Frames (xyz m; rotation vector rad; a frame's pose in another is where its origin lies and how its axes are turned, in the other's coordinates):
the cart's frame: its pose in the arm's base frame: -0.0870 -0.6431 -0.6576 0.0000 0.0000 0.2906
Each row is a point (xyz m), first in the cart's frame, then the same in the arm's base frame.
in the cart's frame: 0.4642 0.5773 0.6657
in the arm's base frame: 0.1923 0.0430 0.0081
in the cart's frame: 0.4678 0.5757 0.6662
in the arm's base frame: 0.1962 0.0425 0.0086
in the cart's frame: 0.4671 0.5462 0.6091
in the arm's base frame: 0.2040 0.0140 -0.0485
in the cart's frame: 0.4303 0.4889 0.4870
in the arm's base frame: 0.1852 -0.0514 -0.1706
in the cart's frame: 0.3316 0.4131 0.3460
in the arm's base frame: 0.1123 -0.1523 -0.3116
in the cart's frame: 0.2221 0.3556 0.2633
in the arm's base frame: 0.0239 -0.2388 -0.3943
